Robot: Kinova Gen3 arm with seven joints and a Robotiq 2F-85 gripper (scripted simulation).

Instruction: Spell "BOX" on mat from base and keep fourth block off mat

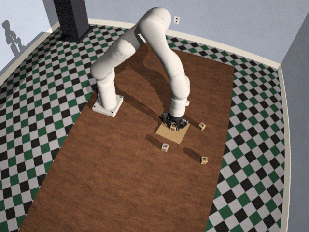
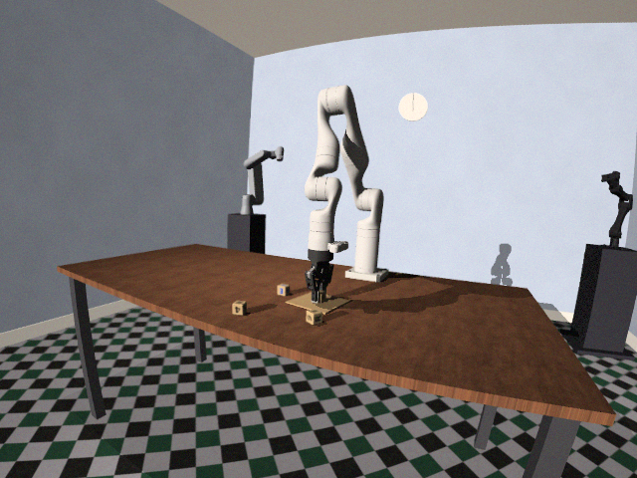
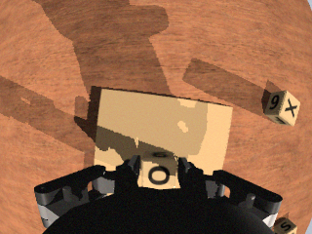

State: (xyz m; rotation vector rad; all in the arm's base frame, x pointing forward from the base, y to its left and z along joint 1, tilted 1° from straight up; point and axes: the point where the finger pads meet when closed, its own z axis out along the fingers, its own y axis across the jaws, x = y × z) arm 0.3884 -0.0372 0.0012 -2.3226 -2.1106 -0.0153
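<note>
My hand is 20 mm above the tan mat.
</note>
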